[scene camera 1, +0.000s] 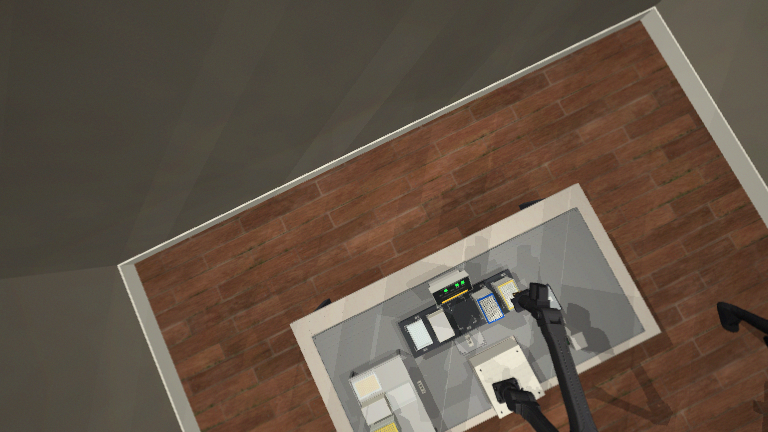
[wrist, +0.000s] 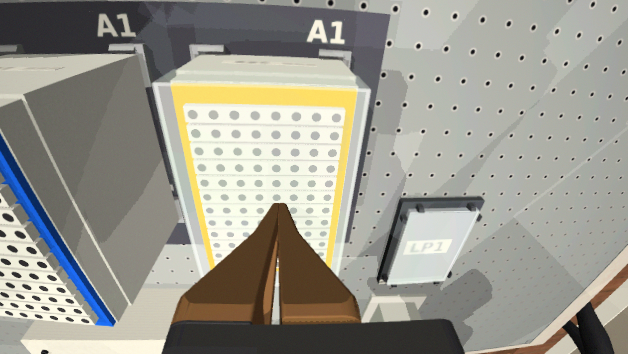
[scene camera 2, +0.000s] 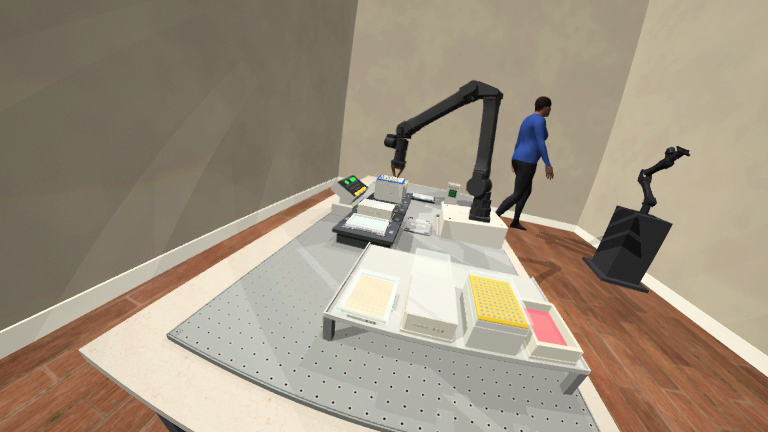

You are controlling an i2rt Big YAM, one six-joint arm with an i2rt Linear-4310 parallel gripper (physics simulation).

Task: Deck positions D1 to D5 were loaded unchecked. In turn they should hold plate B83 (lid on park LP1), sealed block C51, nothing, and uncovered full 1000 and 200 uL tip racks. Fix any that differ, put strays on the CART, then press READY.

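Places are measured from the arm's base along level axes (x ahead, y left, z up), in metres.
Where they show: gripper, fingertip midpoint: [scene camera 1: 513,294] [wrist: 279,212]; arm's base, origin of the base link: [scene camera 1: 506,389] [scene camera 2: 479,217].
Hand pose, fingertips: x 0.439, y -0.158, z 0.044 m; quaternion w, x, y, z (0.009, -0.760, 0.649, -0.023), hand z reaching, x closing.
Note:
Things, the pixels of their top centre, and the offset from my fingertips. "spot": a spot on its surface instead. Level surfaces: height alone.
- yellow-rimmed tip rack, middle of its top: [wrist: 267,211] [scene camera 1: 512,295] 0.001 m back, 0.006 m left, 0.001 m down
- blue-rimmed tip rack, middle of its top: [scene camera 2: 391,177] [scene camera 1: 491,308] 0.022 m back, 0.129 m left, 0.031 m up
- deck, its level: 0.072 m down
- pale plate, middle of its top: [scene camera 2: 368,220] [scene camera 1: 419,335] 0.083 m back, 0.488 m left, 0.052 m down
- pale block, middle of its top: [scene camera 2: 377,204] [scene camera 1: 441,326] 0.063 m back, 0.373 m left, 0.030 m down
- LP1, middle of its top: [wrist: 430,251] [scene camera 2: 423,196] [scene camera 1: 547,301] 0.124 m back, 0.205 m right, 0.105 m down
- lit panel, surface spot: [scene camera 2: 351,186] spot: 0.089 m ahead, 0.302 m left, 0.006 m down
- raised cart, surface spot: [scene camera 2: 328,327] spot: 0.204 m back, 0.895 m left, 0.088 m down
- beige-welled plate, middle of its top: [scene camera 2: 372,290] [scene camera 1: 367,386] 0.244 m back, 0.812 m left, 0.046 m down
- white box, middle of its top: [scene camera 2: 432,294] [scene camera 1: 376,411] 0.351 m back, 0.794 m left, 0.021 m down
- yellow rack, middle of its top: [scene camera 2: 497,293] 0.457 m back, 0.777 m left, 0.008 m up
- pink-bottomed bin, middle of its top: [scene camera 2: 546,321] 0.564 m back, 0.759 m left, 0.031 m down
- small green-screen device, surface spot: [scene camera 2: 452,191] spot: 0.288 m back, 0.185 m right, 0.031 m down
My gripper [scene camera 1: 514,294] [scene camera 2: 396,175] [wrist: 279,212] is shut and empty, its tips over the yellow-rimmed tip rack [scene camera 1: 506,289] [wrist: 270,95] at the deck's far end. A clear cover shows over that rack in the wrist view; the gap to the tips is hard to judge. The blue-rimmed tip rack [scene camera 1: 489,310] [scene camera 2: 389,191] [wrist: 100,175] stands beside it, with no cover visible. The deck [scene camera 1: 464,315] also bears a pale plate [scene camera 1: 418,334] [scene camera 2: 366,223] and a pale block [scene camera 1: 441,326] [scene camera 2: 375,208]; a bare position lies between block and blue rack. LP1 [scene camera 1: 553,298] [scene camera 2: 423,197] [wrist: 427,246] holds a clear lid.
The lit panel [scene camera 1: 453,290] [scene camera 2: 351,186] stands behind the deck. The raised cart [scene camera 2: 328,327] bears a beige-welled plate [scene camera 2: 370,296], a white box [scene camera 2: 431,306], a yellow rack [scene camera 2: 496,300] and a pink-bottomed bin [scene camera 2: 546,326]. A small green-screen device [scene camera 2: 452,191] stands near the arm base [scene camera 2: 472,231].

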